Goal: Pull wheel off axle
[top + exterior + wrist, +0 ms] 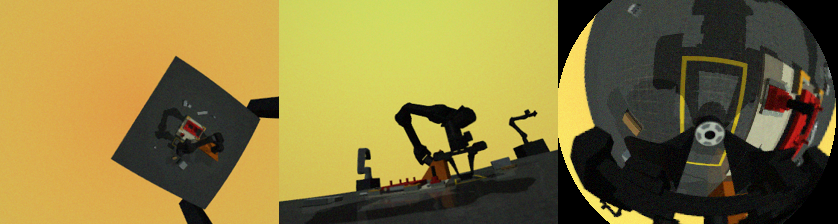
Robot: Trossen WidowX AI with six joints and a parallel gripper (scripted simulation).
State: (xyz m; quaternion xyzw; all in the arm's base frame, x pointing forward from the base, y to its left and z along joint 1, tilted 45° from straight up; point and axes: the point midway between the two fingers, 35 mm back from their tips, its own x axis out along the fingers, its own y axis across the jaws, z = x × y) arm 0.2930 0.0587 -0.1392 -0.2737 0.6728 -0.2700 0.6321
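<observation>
Right now the wheel is right at my gripper tip.
</observation>
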